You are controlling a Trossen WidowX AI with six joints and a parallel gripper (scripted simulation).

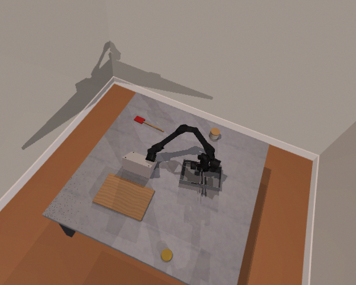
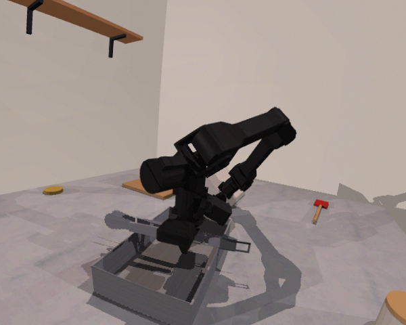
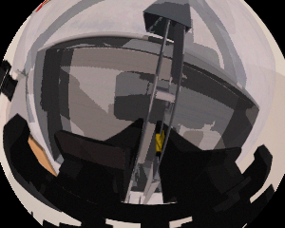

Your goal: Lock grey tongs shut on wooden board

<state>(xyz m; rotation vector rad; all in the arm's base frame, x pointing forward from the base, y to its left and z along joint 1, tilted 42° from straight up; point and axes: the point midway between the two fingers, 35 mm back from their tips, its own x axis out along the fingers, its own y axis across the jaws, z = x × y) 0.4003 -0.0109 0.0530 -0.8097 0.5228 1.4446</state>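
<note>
Now: gripper tip 2 cm to the left of the roasting tin. Also, from my gripper tip: yellow disc (10 cm behind, 64 cm to the right, 2 cm below); then wooden board (49 cm behind, 34 cm to the right, 2 cm below); then cork-lidded jar (4 cm ahead, 41 cm to the left).
</note>
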